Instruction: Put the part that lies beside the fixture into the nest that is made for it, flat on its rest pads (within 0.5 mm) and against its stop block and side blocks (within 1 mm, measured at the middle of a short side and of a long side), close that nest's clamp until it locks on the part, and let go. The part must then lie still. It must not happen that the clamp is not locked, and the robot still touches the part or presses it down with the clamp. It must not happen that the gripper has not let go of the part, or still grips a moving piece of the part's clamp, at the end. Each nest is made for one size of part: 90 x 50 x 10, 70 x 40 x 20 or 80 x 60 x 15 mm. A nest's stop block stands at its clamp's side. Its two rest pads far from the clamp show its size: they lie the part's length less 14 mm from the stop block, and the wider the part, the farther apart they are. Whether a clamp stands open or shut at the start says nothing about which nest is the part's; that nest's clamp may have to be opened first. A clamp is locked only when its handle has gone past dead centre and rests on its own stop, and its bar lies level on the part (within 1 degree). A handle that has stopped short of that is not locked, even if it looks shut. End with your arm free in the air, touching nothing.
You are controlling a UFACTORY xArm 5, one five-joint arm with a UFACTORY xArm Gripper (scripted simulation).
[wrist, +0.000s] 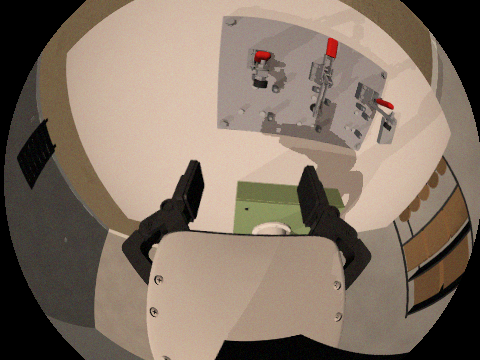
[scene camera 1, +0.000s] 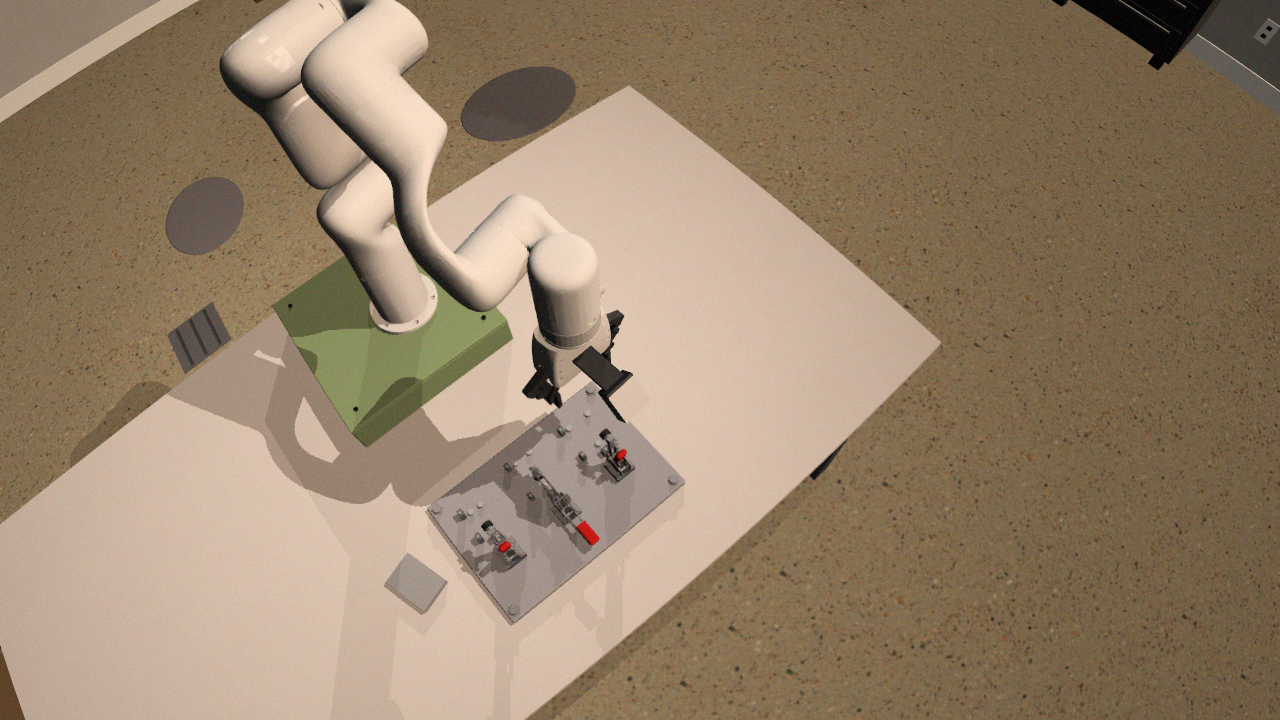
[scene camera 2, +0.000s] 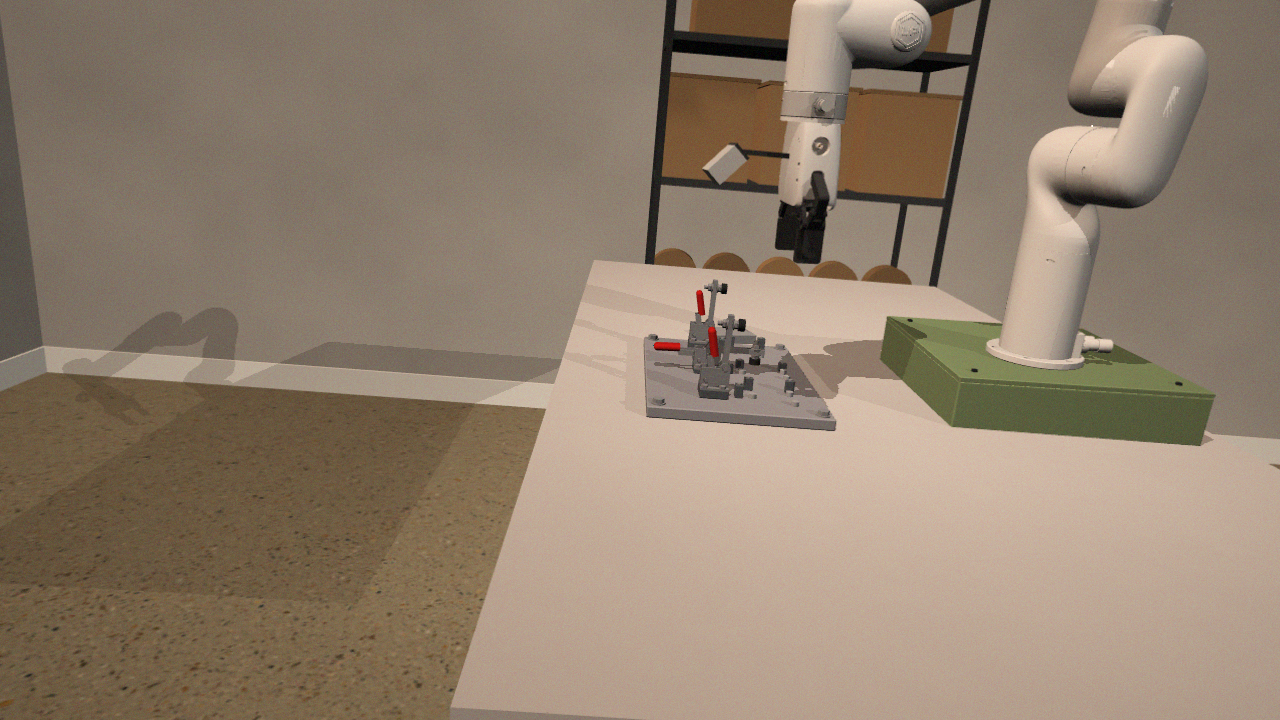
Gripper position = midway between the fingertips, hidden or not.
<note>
In view: the gripper [scene camera 2: 796,256], a grey block [scene camera 1: 415,581] and a fixture [scene camera 1: 555,553].
The gripper also shows in the wrist view [wrist: 252,174] and in scene camera 1 [scene camera 1: 577,379]. The fixture also shows in the wrist view [wrist: 294,48].
</note>
